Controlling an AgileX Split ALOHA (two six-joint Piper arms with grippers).
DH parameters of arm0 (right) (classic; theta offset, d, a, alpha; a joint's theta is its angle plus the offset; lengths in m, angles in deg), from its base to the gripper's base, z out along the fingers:
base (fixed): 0 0 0 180
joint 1: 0 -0.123 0 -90
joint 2: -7.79 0 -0.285 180
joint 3: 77.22 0 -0.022 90
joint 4: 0 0.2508 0 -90
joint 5: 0 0 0.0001 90
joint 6: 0 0.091 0 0
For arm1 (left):
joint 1: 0 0.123 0 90
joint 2: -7.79 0 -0.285 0
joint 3: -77.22 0 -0.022 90
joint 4: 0 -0.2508 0 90
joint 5: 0 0 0.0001 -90
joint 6: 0 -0.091 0 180
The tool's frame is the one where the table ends.
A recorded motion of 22 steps. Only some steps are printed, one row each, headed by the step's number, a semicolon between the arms.
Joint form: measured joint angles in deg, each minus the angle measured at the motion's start. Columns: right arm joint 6, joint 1, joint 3, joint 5, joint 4, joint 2; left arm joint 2, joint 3, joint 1, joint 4, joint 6, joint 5.
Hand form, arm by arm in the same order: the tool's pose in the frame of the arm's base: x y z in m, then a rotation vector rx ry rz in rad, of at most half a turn. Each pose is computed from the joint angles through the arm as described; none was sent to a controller.
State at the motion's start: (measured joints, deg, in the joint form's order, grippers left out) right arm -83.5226 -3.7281 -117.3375 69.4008 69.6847 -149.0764; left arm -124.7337 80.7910 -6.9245 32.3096 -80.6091 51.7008
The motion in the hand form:
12: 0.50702 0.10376 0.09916 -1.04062 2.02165 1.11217; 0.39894 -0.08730 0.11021 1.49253 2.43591 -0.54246
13: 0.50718 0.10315 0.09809 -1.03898 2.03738 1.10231; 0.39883 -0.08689 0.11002 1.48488 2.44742 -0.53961
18: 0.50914 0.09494 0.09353 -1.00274 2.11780 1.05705; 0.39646 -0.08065 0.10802 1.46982 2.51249 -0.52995
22: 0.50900 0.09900 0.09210 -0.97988 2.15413 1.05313; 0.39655 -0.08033 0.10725 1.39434 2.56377 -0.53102
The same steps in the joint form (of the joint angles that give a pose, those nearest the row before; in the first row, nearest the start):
12: 0.78 0.93 0.00 -0.74 -1.15 0.00; 0.00 0.00 0.00 0.08 4.11 0.53
13: 1.38 0.93 0.00 -1.15 -1.87 0.00; 0.00 0.00 0.00 -0.29 4.85 0.53
18: 4.86 1.54 0.00 -3.03 -4.98 0.00; -0.02 -0.18 0.49 -3.03 8.14 1.59
22: 7.20 0.96 0.00 -3.96 -5.89 0.00; -0.02 -0.35 0.49 -3.12 11.63 1.08

